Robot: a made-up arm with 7 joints.
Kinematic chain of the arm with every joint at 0, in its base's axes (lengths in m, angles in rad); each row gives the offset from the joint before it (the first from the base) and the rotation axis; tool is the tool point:
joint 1: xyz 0 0 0 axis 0 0.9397 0.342
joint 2: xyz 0 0 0 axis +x
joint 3: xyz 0 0 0 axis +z
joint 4: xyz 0.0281 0 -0.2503 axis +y
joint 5: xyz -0.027 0 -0.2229 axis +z
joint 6: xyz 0 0 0 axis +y
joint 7: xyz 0 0 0 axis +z
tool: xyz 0 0 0
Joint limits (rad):
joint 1: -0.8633..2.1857
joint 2: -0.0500..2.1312
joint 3: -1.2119..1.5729
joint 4: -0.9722..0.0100
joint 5: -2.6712..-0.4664
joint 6: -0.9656..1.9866
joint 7: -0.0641..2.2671
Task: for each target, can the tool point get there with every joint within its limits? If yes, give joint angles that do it. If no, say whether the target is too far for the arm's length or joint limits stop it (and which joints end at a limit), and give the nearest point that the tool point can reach.
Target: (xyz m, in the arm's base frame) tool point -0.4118 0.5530 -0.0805
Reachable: no: too far | nearest point -0.2826 0.3795 -0.0552 | short by 0.218 m
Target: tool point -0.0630 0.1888 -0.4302
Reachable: yes | joints 0.2553 0.5821 -0.9418 -0.4356 -2.0225 0.3530 1.7777
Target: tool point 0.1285 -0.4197 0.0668
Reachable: no: joint limits stop it (at a limit: joint 1, joint 2, joint 4) | nearest point 0.3022 -0.2480 -0.2111 | short by 0.370 m
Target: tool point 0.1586 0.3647 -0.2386
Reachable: yes | joints -0.1317 1.1933 -0.7351 -0.6951 -0.9748 1.0675 0.5584
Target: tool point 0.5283 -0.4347 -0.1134
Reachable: no: too far | nearest point 0.3495 -0.2143 -0.1712 | short by 0.290 m
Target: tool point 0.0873 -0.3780 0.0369
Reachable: no: joint limits stop it (at a limit: joint 1, joint 2, joint 4) | nearest point 0.2893 -0.2530 -0.2229 | short by 0.352 m
